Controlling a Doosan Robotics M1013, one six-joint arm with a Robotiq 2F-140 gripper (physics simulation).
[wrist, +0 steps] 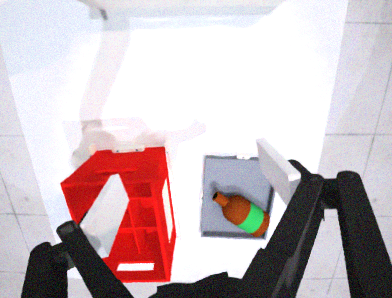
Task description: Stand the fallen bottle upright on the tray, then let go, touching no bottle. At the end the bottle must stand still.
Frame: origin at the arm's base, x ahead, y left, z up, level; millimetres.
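Seen in the pictures: gripper, fingertip midpoint: (190,171).
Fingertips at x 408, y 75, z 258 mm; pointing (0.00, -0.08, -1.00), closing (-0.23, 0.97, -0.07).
Offsets run from my fingertips to a thing's top centre. "pt": to the spot under its first point. Level surfaces: height alone.
A brown bottle @(dx +278, dy +109, dz -286 mm) (238,210) with a green band lies on its side in the grey tray @(pt dx +193, dy +48, dz -360 mm) (215,175). Its neck points to the upper left of the view and its base lies near the tray's lower right corner. My gripper (190,171) is wide open, with nothing between its fingers. It hangs above the table, its right finger partly over the tray's right edge and its left finger over the red crate. The bottle shows between the fingers, closer to the right one, well below them.
A red crate @(pt dx +361, dy -64, dz -262 mm) (172,250) with inner dividers stands left of the tray, separated from it by a narrow strip of white table @(dz -365 mm) (225,85). The tray's raised rim surrounds the bottle. Tiled floor (360,100) shows beyond the table's right edge.
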